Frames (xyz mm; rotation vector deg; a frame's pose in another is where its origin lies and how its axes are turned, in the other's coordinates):
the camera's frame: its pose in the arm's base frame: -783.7 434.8 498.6 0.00 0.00 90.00
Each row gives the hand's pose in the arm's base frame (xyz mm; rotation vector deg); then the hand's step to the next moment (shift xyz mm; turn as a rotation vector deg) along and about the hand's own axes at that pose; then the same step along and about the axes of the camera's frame.
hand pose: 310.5 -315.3 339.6 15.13 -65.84 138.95
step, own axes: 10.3 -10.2 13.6 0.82 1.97 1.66
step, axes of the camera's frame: -1.6 4.6 19.3 -2.13 1.67 -0.01
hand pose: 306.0 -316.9 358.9 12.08 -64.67 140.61
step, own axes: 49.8 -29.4 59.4 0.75 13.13 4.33
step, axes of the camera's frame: -11.9 34.1 74.6 -10.60 6.64 -5.95
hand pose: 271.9 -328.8 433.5 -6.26 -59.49 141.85
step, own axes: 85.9 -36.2 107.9 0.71 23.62 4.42
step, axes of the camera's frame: -11.4 89.3 110.6 -17.12 10.55 -13.16
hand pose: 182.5 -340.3 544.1 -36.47 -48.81 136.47
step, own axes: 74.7 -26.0 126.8 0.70 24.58 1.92
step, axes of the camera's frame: 8.3 121.5 86.6 -16.69 9.40 -15.54
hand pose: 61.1 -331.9 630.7 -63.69 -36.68 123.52
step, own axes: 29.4 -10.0 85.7 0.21 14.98 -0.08
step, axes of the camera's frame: 16.4 82.1 36.0 -10.16 4.58 -10.02
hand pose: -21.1 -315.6 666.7 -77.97 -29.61 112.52
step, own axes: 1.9 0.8 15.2 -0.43 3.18 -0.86
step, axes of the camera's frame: 1.7 14.7 3.9 -2.55 0.09 -2.13
